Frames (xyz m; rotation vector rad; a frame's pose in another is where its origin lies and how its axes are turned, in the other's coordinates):
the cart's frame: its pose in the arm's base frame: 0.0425 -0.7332 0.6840 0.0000 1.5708 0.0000
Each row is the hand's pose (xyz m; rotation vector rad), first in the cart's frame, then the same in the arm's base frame.
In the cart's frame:
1: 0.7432 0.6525 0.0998 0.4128 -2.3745 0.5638
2: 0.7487 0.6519 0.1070 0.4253 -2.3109 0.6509
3: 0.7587 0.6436 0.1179 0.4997 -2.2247 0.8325
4: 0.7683 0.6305 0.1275 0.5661 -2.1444 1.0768
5: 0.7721 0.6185 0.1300 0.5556 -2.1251 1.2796
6: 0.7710 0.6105 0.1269 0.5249 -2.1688 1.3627
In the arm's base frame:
1: 0.1423 -0.0807 -0.0592 0.5510 -0.8563 0.0852
2: 0.1495 -0.0813 -0.0647 0.6122 -0.8056 0.1283
3: 0.1604 -0.0896 -0.0747 0.7647 -0.7571 0.1910
4: 0.1700 -0.1027 -0.0843 0.9484 -0.7375 0.2948
5: 0.1725 -0.1147 -0.0881 1.0565 -0.7710 0.4168
6: 0.1694 -0.1227 -0.0870 1.0769 -0.8349 0.4780

